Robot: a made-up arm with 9 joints. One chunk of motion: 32 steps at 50 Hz.
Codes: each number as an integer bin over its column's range. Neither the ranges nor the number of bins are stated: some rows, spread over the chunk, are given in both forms.
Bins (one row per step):
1: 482 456 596 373 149 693
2: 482 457 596 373 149 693
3: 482 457 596 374 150 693
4: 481 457 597 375 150 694
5: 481 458 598 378 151 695
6: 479 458 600 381 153 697
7: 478 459 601 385 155 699
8: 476 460 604 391 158 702
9: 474 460 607 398 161 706
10: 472 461 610 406 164 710
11: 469 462 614 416 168 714
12: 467 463 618 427 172 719
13: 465 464 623 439 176 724
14: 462 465 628 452 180 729
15: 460 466 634 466 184 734
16: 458 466 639 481 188 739
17: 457 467 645 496 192 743
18: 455 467 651 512 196 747
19: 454 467 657 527 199 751
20: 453 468 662 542 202 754
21: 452 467 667 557 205 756
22: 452 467 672 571 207 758
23: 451 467 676 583 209 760
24: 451 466 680 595 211 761
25: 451 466 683 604 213 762
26: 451 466 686 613 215 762
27: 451 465 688 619 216 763
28: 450 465 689 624 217 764
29: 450 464 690 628 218 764
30: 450 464 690 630 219 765
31: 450 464 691 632 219 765
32: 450 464 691 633 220 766
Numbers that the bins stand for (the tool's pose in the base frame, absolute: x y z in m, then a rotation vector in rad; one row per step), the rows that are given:
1: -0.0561 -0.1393 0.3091 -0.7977 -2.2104 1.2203
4: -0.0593 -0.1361 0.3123 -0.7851 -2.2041 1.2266
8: -0.0753 -0.1265 0.3347 -0.6842 -2.1536 1.2770
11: -0.0977 -0.1201 0.3668 -0.5266 -2.0905 1.3527
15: -0.1265 -0.1073 0.4308 -0.2113 -1.9896 1.4788
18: -0.1425 -0.1041 0.4853 0.0788 -1.9140 1.5608
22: -0.1522 -0.1041 0.5526 0.4509 -1.8446 1.6302
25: -0.1554 -0.1073 0.5878 0.6590 -1.8068 1.6554
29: -0.1586 -0.1137 0.6102 0.8104 -1.7752 1.6680
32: -0.1586 -0.1137 0.6134 0.8419 -1.7626 1.6806
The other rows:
2: -0.0561 -0.1361 0.3091 -0.7977 -2.2104 1.2203
3: -0.0561 -0.1361 0.3091 -0.7914 -2.2041 1.2203
5: -0.0593 -0.1329 0.3155 -0.7662 -2.1977 1.2329
6: -0.0657 -0.1329 0.3219 -0.7473 -2.1851 1.2455
7: -0.0689 -0.1297 0.3251 -0.7221 -2.1725 1.2581
9: -0.0817 -0.1265 0.3443 -0.6401 -2.1347 1.3023
10: -0.0881 -0.1233 0.3540 -0.5896 -2.1158 1.3275
12: -0.1041 -0.1169 0.3796 -0.4572 -2.0653 1.3842
13: -0.1105 -0.1137 0.3956 -0.3815 -2.0401 1.4158
14: -0.1201 -0.1105 0.4116 -0.2995 -2.0149 1.4473
16: -0.1329 -0.1073 0.4468 -0.1167 -1.9644 1.5104
17: -0.1361 -0.1041 0.4661 -0.0221 -1.9392 1.5356
19: -0.1457 -0.1041 0.5045 0.1734 -1.8950 1.5860
20: -0.1489 -0.1009 0.5205 0.2680 -1.8761 1.6050
21: -0.1522 -0.1041 0.5365 0.3626 -1.8572 1.6176
23: -0.1554 -0.1041 0.5654 0.5266 -1.8320 1.6428
24: -0.1554 -0.1073 0.5782 0.6023 -1.8194 1.6491
26: -0.1554 -0.1073 0.5974 0.7158 -1.7941 1.6554
27: -0.1554 -0.1105 0.6038 0.7536 -1.7878 1.6617
28: -0.1586 -0.1105 0.6070 0.7851 -1.7815 1.6680
30: -0.1586 -0.1137 0.6102 0.8230 -1.7689 1.6743
31: -0.1586 -0.1137 0.6134 0.8356 -1.7689 1.6743

